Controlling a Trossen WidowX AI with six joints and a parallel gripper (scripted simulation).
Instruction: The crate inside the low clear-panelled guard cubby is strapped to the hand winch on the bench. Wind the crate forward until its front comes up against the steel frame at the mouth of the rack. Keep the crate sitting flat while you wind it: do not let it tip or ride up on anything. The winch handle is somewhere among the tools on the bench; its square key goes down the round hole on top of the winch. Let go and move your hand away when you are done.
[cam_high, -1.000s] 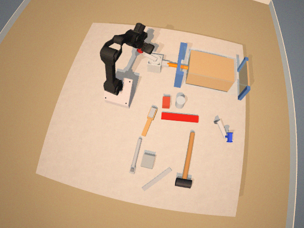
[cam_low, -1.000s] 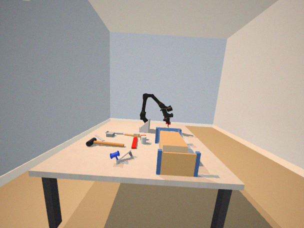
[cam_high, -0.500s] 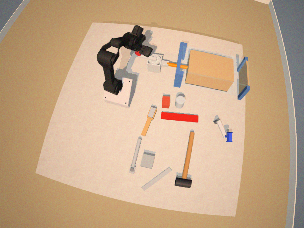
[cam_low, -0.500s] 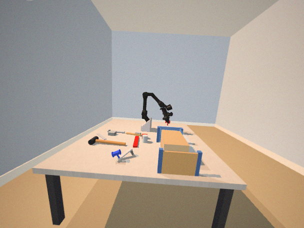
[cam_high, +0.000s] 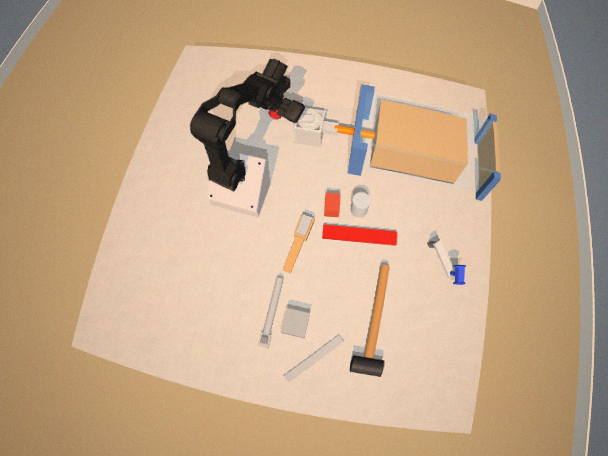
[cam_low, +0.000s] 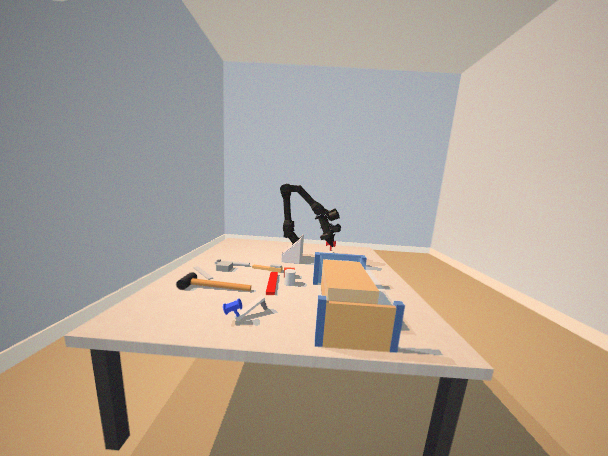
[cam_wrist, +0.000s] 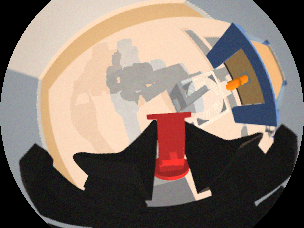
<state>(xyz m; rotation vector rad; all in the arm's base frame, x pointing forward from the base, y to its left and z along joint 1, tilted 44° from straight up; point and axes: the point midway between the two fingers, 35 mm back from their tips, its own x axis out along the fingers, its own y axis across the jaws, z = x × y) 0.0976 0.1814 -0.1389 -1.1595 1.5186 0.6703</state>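
My gripper tip is 250 mm short of the blue frame, 10 mm to the left of it and 30 mm above it. Round my gripper tip: winch (80 mm ahead, 10 mm to the right, 100 mm below); then red knob (10 mm behind, 20 mm to the right); then brush (120 mm ahead, 390 mm to the right, 110 mm below).
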